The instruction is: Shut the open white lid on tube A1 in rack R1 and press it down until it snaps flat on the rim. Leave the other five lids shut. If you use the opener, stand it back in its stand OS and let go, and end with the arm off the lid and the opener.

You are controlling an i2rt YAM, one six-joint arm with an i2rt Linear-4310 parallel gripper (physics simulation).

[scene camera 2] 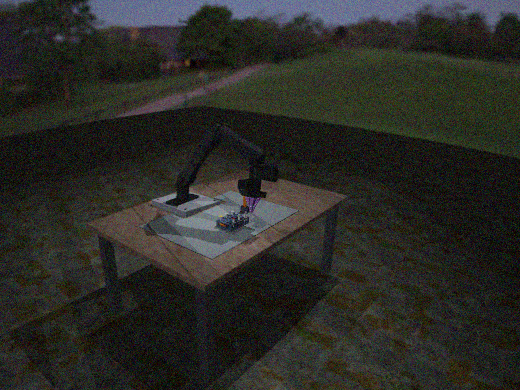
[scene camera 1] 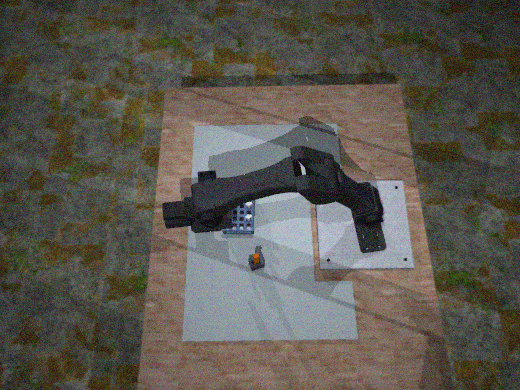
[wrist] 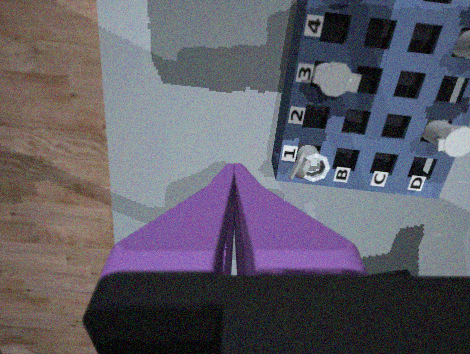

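Pixels of known places: gripper, fingertip midpoint: (scene camera 2: pixel 251 212) (wrist: pixel 234 176); arm's base at its link origin: (scene camera 2: pixel 182 200) (scene camera 1: pixel 365 217).
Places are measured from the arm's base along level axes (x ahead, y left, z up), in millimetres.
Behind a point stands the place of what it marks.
Observation:
Tube A1 (wrist: pixel 317 167) @[x 383, y -30, z 21 mm] stands in the corner hole of blue rack R1 (wrist: pixel 360 188) @[x 357, y -13, z 10 mm] (scene camera 1: pixel 239 231) @[x 356, y -17, z -12 mm] (scene camera 2: pixel 233 220) @[x 374, y -111, z 19 mm], its mouth open. Its lid (wrist: pixel 299 164) @[x 395, y -41, z 44 mm] stands up on the side by the "1" label, seen nearly edge-on. Shut white lids show on the tube at A3 (wrist: pixel 334 79) @[x 380, y -70, z 28 mm], on a tube in column D (wrist: pixel 456 141) @[x 327, y -43, z 28 mm] and on one cut by the right edge (wrist: pixel 464 45) @[x 324, y -80, z 15 mm]. My gripper (wrist: pixel 234 176) @[x 421, y -35, z 40 mm] (scene camera 2: pixel 251 210) @[x 421, y -35, z 40 mm] is shut and empty, above the mat beside the A1 corner. The orange opener (scene camera 1: pixel 256 258) @[x 321, y 86, z 54 mm] (scene camera 2: pixel 245 202) @[x 326, y 80, z 32 mm] stands in its dark stand (scene camera 1: pixel 257 266) @[x 321, y 96, z 9 mm].
The rack and the opener's stand are on the grey mat (scene camera 1: pixel 270 320) @[x 308, y 235, z -21 mm] (wrist: pixel 135 120) @[x 481, y -47, z -20 mm] on the wooden table (scene camera 1: pixel 240 365) @[x 400, y 331, z -23 mm] (wrist: pixel 50 100) @[x 529, y -60, z -23 mm]. The arm's pale base plate (scene camera 1: pixel 400 230) @[x -88, y 52, z -5 mm] (scene camera 2: pixel 201 206) @[x 133, y -19, z 2 mm] is at the right in the first scene view. The arm passes over part of the rack there.

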